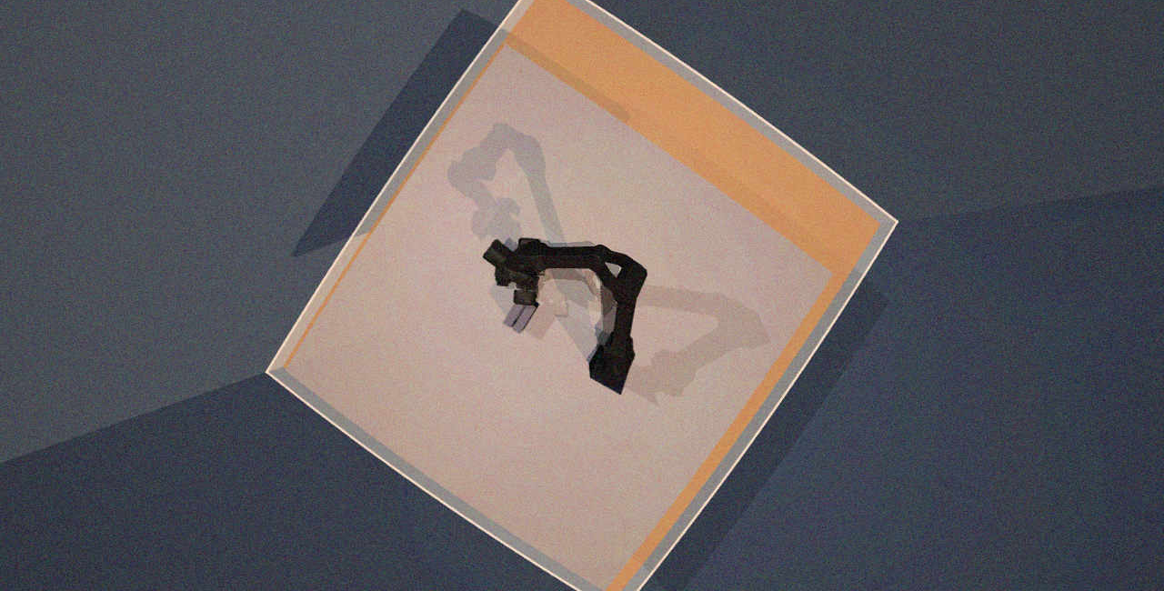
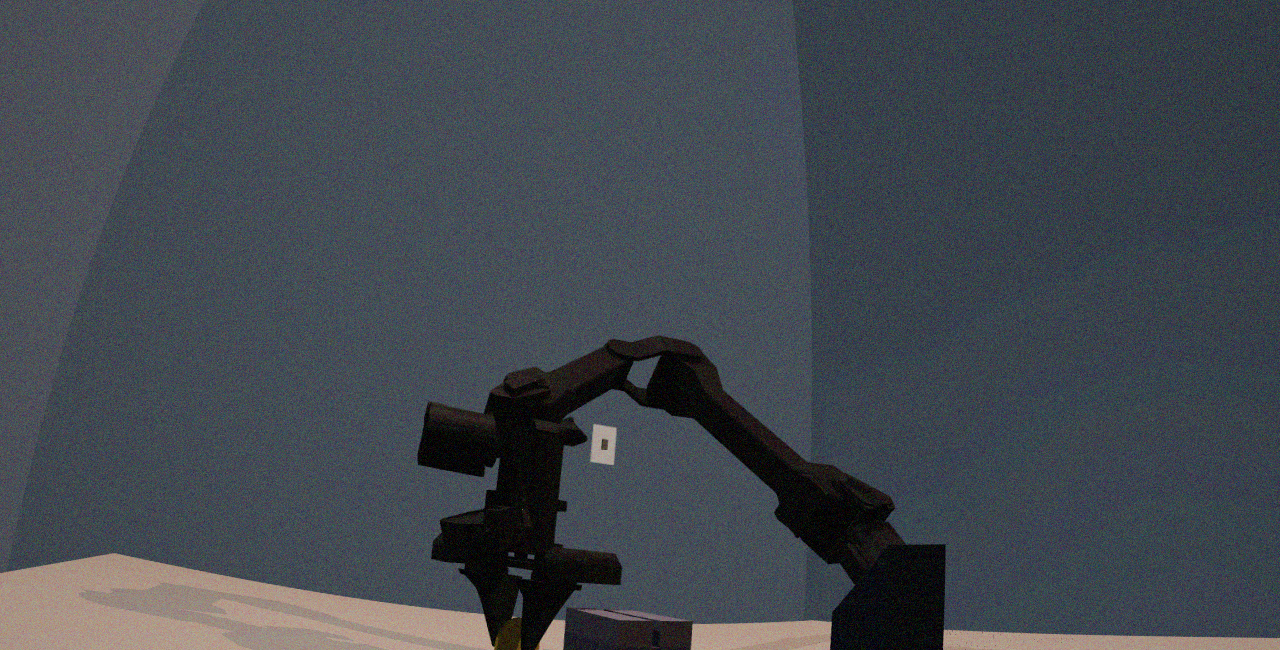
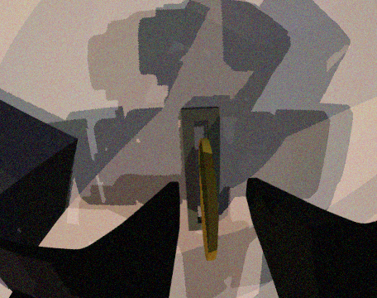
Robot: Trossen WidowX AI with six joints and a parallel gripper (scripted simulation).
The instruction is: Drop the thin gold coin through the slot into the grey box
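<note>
My gripper tip is right at the coin.
</note>
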